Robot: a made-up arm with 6 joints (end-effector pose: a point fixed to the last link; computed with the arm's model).
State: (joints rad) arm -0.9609 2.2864 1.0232 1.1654 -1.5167 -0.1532
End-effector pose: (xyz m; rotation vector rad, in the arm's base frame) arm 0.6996 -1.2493 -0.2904 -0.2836 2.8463 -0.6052
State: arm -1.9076 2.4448 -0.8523 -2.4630 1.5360 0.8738
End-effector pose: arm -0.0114 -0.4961 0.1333 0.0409 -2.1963 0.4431
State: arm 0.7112 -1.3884 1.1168 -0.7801 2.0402 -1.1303
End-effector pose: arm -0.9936 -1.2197 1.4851 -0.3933 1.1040 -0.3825
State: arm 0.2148 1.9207 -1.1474 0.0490 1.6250 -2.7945
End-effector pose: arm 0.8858 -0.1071 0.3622 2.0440 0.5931 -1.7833
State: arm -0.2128 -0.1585 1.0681 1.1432 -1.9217 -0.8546
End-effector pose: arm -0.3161 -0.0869 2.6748 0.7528 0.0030 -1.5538
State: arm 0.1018 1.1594 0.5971 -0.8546 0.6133 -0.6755
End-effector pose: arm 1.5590 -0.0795 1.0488 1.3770 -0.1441 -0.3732
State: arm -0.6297 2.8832 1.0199 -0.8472 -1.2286 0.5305
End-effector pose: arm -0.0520 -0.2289 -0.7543 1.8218 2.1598 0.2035
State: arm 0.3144 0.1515 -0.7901 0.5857 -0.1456 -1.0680
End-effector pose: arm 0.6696 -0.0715 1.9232 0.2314 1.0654 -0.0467
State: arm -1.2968 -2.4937 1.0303 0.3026 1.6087 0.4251
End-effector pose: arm -0.5661 0.9956 -0.4576 0.4927 0.9704 -0.6735
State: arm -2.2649 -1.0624 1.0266 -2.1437 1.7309 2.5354
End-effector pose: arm 0.8170 0.8713 1.9928 0.2583 1.5271 2.6922
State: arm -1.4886 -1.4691 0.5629 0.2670 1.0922 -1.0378
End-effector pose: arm -0.4033 1.5688 1.3731 -1.7540 -1.5260 0.7216
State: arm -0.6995 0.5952 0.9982 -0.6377 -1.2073 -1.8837
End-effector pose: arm 0.7745 -0.9561 2.0441 2.4953 0.2469 -0.7404
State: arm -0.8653 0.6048 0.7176 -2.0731 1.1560 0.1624
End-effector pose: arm 0.8552 -0.9033 1.8125 1.4627 -1.4789 -1.6643
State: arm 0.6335 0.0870 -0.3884 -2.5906 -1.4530 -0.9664
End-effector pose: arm 0.2741 0.3992 1.9121 -1.7109 -1.6796 -0.5249
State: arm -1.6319 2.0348 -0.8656 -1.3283 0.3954 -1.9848
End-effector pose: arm -0.1397 -0.6986 0.4210 -0.1088 0.4762 1.8371
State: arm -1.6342 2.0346 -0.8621 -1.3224 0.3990 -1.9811
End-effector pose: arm -0.1428 -0.6979 0.4191 -0.1195 0.4742 1.8388
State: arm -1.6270 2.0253 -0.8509 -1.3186 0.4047 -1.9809
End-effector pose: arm -0.1390 -0.7024 0.4195 -0.1390 0.4939 1.8471
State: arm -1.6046 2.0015 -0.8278 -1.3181 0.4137 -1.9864
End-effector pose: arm -0.1239 -0.7153 0.4241 -0.1730 0.5480 1.8648
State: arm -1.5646 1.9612 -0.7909 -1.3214 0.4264 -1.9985
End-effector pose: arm -0.0947 -0.7375 0.4337 -0.2264 0.6412 1.8899
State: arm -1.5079 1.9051 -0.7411 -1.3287 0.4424 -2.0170
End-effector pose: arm -0.0499 -0.7682 0.4491 -0.3022 0.7707 1.9151
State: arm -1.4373 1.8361 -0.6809 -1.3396 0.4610 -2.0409
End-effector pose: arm 0.0108 -0.8042 0.4710 -0.4023 0.9278 1.9302
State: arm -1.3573 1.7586 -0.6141 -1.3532 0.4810 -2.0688
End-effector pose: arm 0.0860 -0.8411 0.4998 -0.5253 1.0986 1.9249
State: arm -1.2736 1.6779 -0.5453 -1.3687 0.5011 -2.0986
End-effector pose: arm 0.1717 -0.8738 0.5352 -0.6646 1.2665 1.8926
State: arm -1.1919 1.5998 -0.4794 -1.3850 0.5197 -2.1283
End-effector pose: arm 0.2616 -0.8979 0.5755 -0.8087 1.4153 1.8341
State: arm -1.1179 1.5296 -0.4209 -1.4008 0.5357 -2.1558
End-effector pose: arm 0.3474 -0.9117 0.6172 -0.9440 1.5342 1.7586
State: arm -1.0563 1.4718 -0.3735 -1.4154 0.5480 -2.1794
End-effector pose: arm 0.4212 -0.9162 0.6559 -1.0568 1.6193 1.6798
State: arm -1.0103 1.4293 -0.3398 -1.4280 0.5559 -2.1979
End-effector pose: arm 0.4771 -0.9145 0.6871 -1.1381 1.6731 1.6123
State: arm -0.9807 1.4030 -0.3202 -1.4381 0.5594 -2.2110
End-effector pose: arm 0.5130 -0.9101 0.7078 -1.1856 1.7021 1.5659
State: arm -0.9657 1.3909 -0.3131 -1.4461 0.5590 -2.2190
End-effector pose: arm 0.5309 -0.9057 0.7181 -1.2028 1.7136 1.5421
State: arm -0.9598 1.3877 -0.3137 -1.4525 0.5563 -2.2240
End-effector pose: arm 0.5376 -0.9018 0.7216 -1.2015 1.7157 1.5336
